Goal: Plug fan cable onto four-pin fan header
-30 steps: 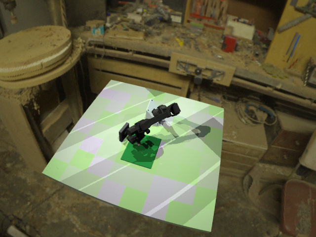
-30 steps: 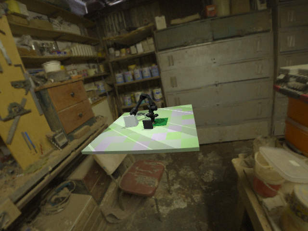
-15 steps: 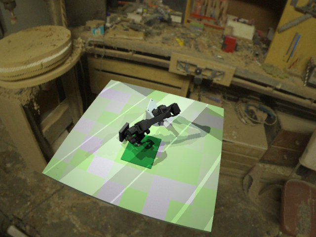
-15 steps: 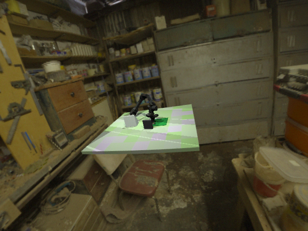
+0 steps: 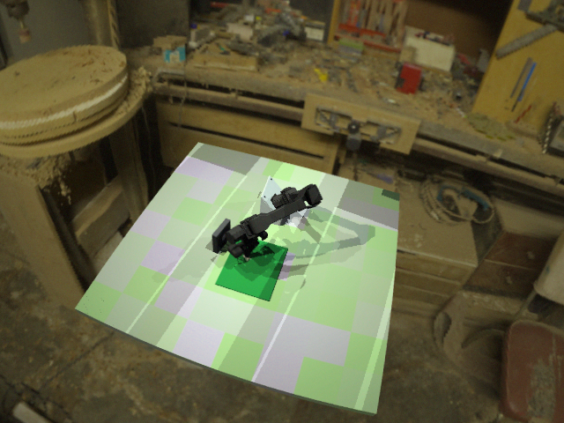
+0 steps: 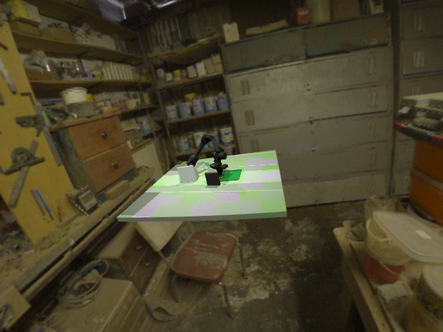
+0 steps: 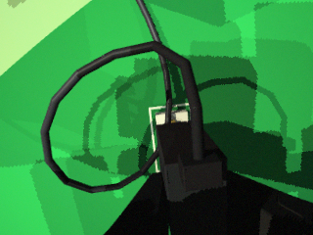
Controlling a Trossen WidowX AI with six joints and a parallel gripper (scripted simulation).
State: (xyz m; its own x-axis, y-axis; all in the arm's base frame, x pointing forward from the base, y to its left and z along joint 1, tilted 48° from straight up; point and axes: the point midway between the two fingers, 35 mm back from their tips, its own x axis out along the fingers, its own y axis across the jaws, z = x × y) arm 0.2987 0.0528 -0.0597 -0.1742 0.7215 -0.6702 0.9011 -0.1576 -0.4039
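The white four-pin header lies 4 cm below my gripper tip and 1 cm to the right of it. Also, from my gripper tip: black fan (13 cm to the right, 2 cm behind, 2 cm above); green board (5 cm below, 4 cm to the left, 3 cm ahead); fan plug (1 cm to the right, 1 cm above).
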